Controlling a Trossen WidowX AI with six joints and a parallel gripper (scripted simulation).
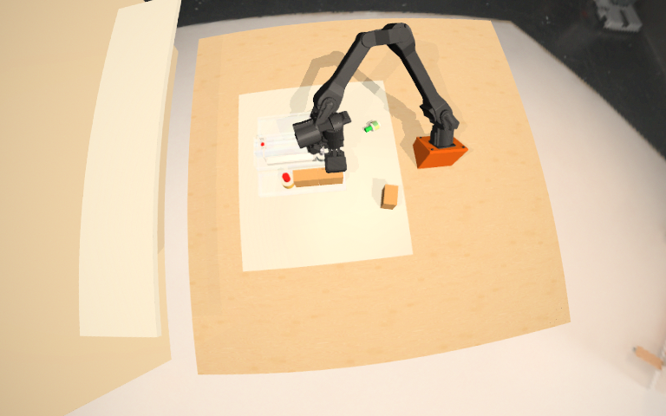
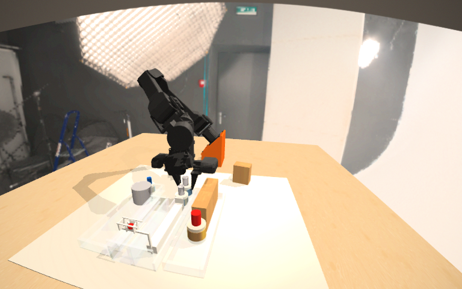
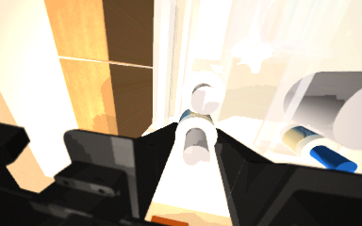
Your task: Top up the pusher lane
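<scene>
Now: gripper tip 130 mm to the left of the grey cylinder, 20 mm short of it and 10 mm above it.
</scene>
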